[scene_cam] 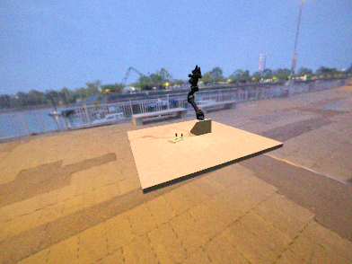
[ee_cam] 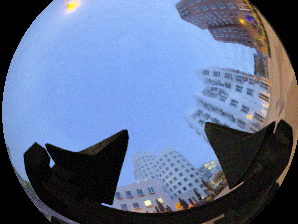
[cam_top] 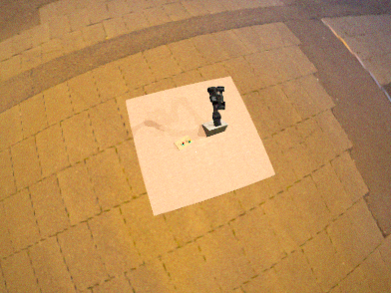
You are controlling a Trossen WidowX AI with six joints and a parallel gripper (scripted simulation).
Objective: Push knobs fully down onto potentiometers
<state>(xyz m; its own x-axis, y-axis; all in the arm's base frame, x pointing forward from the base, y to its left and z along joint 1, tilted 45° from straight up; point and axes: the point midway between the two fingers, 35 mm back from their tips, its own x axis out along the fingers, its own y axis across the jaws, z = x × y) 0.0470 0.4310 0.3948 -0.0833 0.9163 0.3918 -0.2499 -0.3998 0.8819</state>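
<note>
The yellow knob is 230 mm ahead of my gripper tip, 10 mm to the left of it and 690 mm below it. Also, from my gripper tip: red knob: 300 mm ahead, 20 mm to the left, 680 mm below.
</note>
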